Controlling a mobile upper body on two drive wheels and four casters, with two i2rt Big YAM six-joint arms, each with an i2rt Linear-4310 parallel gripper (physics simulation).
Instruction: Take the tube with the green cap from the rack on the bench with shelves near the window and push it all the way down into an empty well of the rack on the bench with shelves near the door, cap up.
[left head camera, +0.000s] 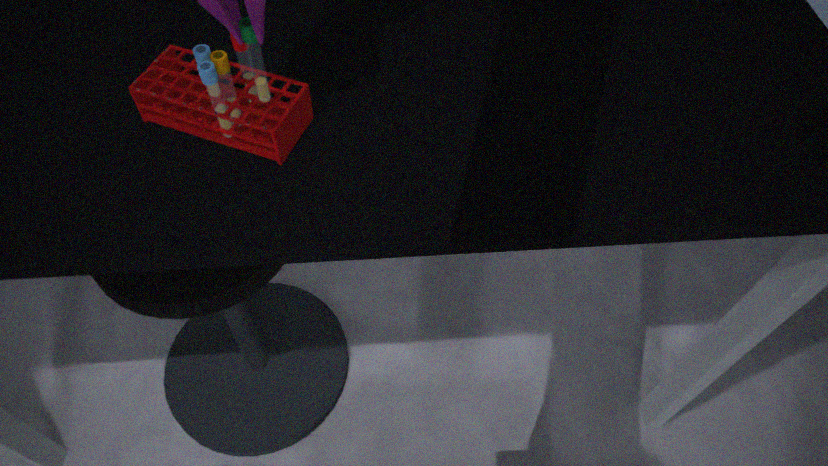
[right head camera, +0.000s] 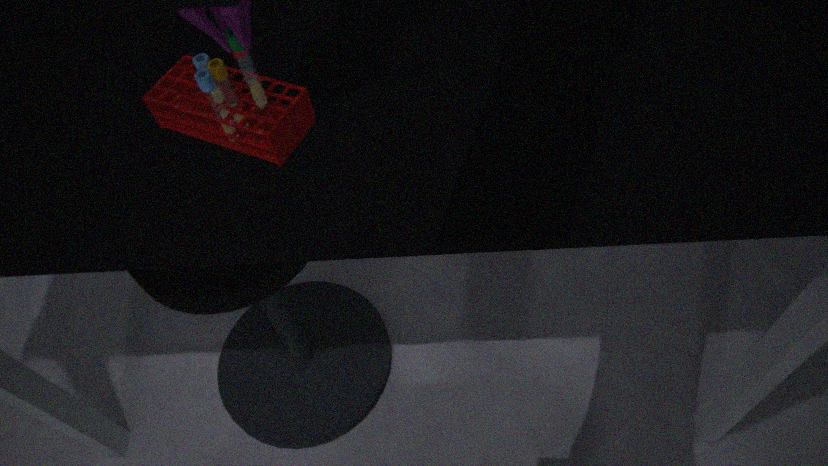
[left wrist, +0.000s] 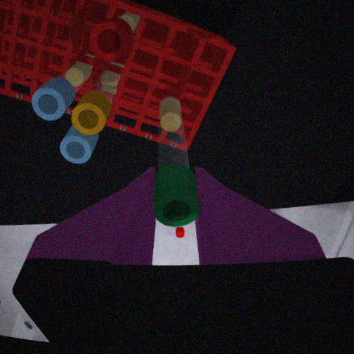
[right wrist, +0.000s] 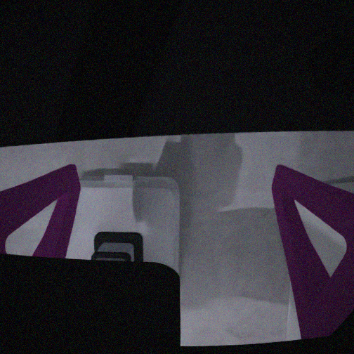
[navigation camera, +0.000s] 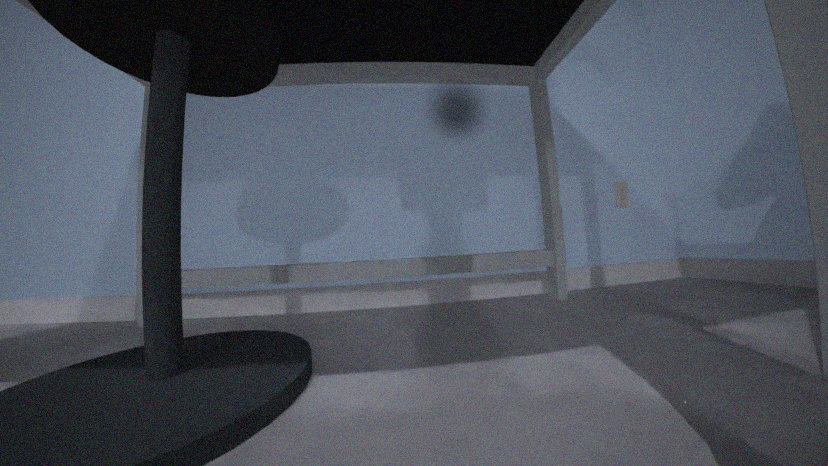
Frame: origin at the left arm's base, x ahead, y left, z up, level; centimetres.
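Seen in the pictures: left gripper, fingertip midpoint: (left head camera: 252, 41) (right head camera: 240, 48).
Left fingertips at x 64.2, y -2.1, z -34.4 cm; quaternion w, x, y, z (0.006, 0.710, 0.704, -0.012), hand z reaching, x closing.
Pixels of each thing's top centre, then the offset from my left fingertips to it. "pt": a spot on its surface instead.
- green-capped tube, surface spot: (left head camera: 247, 31) (right head camera: 232, 39) pt dx -0.9, dy +0.0, dz +1.9 cm
- red rack, surface spot: (left head camera: 295, 124) (right head camera: 294, 127) pt dx +0.1, dy -2.9, dz -12.4 cm
My left gripper (left head camera: 250, 35) (right head camera: 236, 43) (left wrist: 175, 178) is shut on the green-capped tube (left head camera: 247, 31) (right head camera: 233, 40) (left wrist: 175, 192), gripping it at its cap, cap up. The tube's pale lower end shows over the right part of a red rack (left head camera: 295, 124) (right head camera: 296, 124) (left wrist: 210, 82) on a black bench top. In the left wrist view it is over the wells near the rack's end; whether its tip is inside a well I cannot tell. My right gripper (right wrist: 175, 175) is open, with nothing between its purple fingers.
Two blue-capped tubes (left wrist: 49, 103) (left wrist: 76, 148), a yellow-capped tube (left wrist: 89, 118) and a red-capped tube (left wrist: 109, 41) stand in the rack. A dark round stool (left head camera: 191, 295) (navigation camera: 165, 202) stands under the bench's front edge. Bench legs (navigation camera: 550, 191) stand farther back.
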